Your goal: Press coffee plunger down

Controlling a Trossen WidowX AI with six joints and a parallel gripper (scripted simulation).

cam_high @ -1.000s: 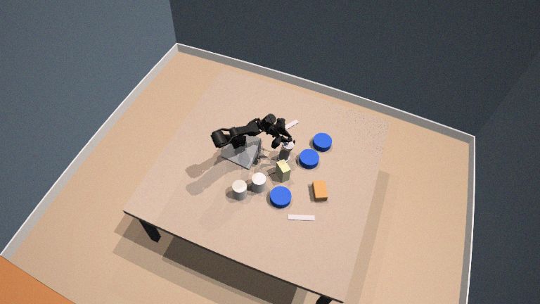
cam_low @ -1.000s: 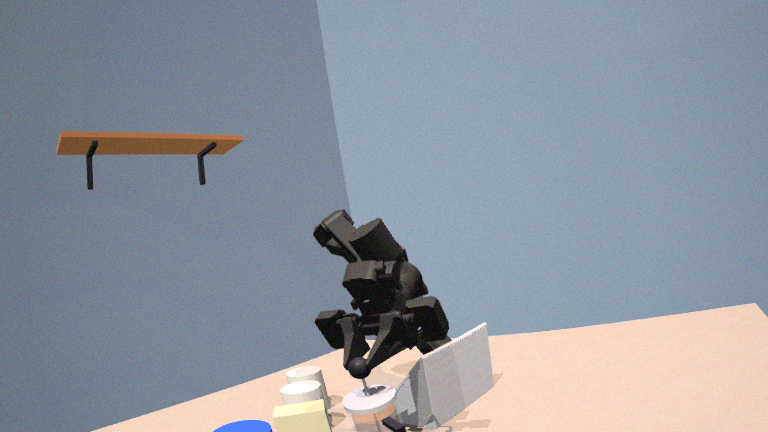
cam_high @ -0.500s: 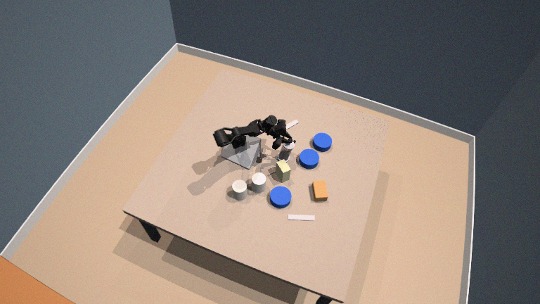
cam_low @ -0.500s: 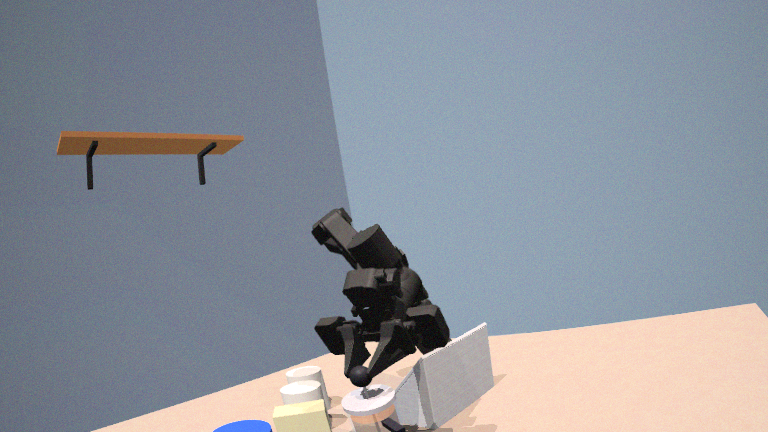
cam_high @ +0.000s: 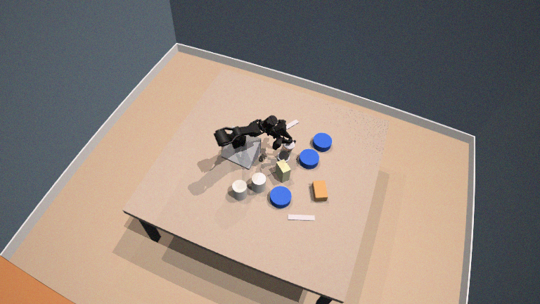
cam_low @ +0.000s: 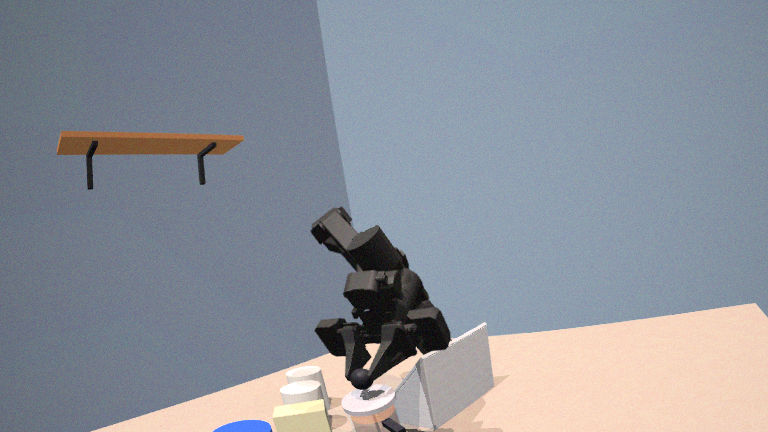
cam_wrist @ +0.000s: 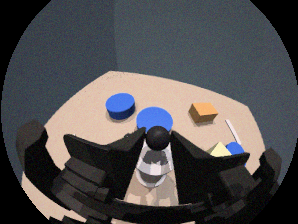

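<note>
Right now my gripper tip is 10 mm past the coffee press, 10 mm to the right of it and 90 mm above it. Round my gripper tip: yellow block (140 mm to the right, 120 mm below); orange block (240 mm ahead, 170 mm to the right, 150 mm below).
</note>
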